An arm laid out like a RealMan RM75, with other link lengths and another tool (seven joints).
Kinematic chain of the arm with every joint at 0, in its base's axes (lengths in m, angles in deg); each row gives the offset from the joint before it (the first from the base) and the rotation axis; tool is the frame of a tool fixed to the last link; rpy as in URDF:
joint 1: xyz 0 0 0.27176 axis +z
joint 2: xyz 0 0 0 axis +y
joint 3: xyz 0 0 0.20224 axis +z
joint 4: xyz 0 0 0 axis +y
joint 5: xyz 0 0 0.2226 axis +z
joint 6: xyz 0 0 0 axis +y
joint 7: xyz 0 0 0.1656 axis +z
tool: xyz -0.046 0.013 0.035 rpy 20.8 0 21.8
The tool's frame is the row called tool.
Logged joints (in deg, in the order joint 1, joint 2, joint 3, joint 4, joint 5, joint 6, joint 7), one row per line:
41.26 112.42 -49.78 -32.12 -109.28 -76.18 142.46
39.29 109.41 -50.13 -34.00 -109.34 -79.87 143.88
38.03 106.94 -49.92 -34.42 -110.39 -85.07 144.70
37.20 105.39 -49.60 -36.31 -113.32 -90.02 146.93
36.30 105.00 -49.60 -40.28 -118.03 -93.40 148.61
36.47 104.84 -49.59 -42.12 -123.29 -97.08 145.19
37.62 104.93 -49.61 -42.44 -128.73 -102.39 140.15
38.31 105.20 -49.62 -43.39 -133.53 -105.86 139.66
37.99 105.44 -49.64 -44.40 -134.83 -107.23 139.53
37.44 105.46 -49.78 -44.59 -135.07 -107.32 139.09
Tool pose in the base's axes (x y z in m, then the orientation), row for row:
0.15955 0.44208 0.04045 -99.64 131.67 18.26
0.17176 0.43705 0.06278 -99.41 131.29 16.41
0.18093 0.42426 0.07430 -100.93 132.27 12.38
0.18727 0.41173 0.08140 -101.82 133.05 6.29
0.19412 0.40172 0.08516 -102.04 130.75 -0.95
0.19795 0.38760 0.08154 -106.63 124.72 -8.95
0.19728 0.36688 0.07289 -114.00 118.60 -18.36
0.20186 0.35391 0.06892 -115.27 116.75 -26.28
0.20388 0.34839 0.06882 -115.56 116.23 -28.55
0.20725 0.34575 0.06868 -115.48 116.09 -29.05
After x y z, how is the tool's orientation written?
As a rotation vector, in degrees.
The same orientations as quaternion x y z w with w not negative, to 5 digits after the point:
-0.59539 0.78678 0.10911 0.12076
-0.59588 0.78697 0.09836 0.12624
-0.60097 0.78757 0.07371 0.11459
-0.60379 0.78898 0.03730 0.10750
-0.61055 0.78233 -0.00568 0.12311
-0.64281 0.75187 -0.05395 0.13630
-0.68322 0.71079 -0.11004 0.12597
-0.68868 0.69753 -0.15701 0.12050
-0.68969 0.69369 -0.17039 0.11867
-0.68944 0.69309 -0.17344 0.11925

